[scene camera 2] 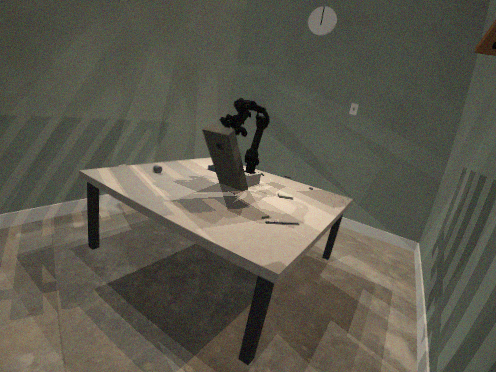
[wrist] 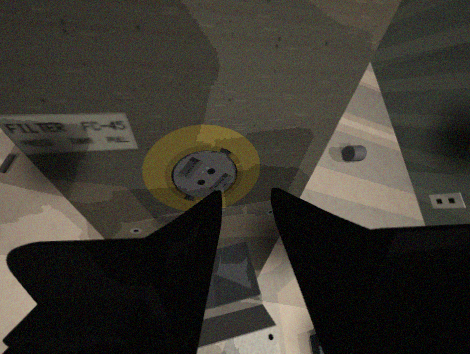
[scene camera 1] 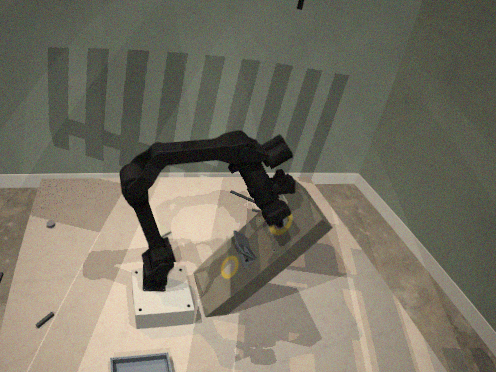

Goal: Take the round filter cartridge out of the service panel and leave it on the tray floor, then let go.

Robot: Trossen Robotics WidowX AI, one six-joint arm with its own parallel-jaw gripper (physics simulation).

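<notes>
The round filter cartridge (wrist: 199,172) is a grey disc with two dark holes, seated inside a yellow ring on the tilted service panel (scene camera 1: 265,252) (scene camera 2: 225,162) (wrist: 270,95). My gripper (wrist: 246,195) is partly open, with nothing between its fingertips. In the wrist view the tips lie below and right of the cartridge, the left tip overlapping the ring's lower right edge. In scene camera 1 my gripper (scene camera 1: 280,222) is at the panel's upper ring and covers much of it. The tray (scene camera 1: 141,356) shows partly at the bottom edge of scene camera 1, in front of the robot base.
A grey flap (scene camera 1: 243,246) (wrist: 232,272) stands out between the cartridge's ring and a second yellow ring (scene camera 1: 223,268). A white filter label (wrist: 70,132) is left of the cartridge. A small cylinder (scene camera 2: 157,169) (wrist: 354,153) and dark rods (scene camera 2: 282,222) lie on the table.
</notes>
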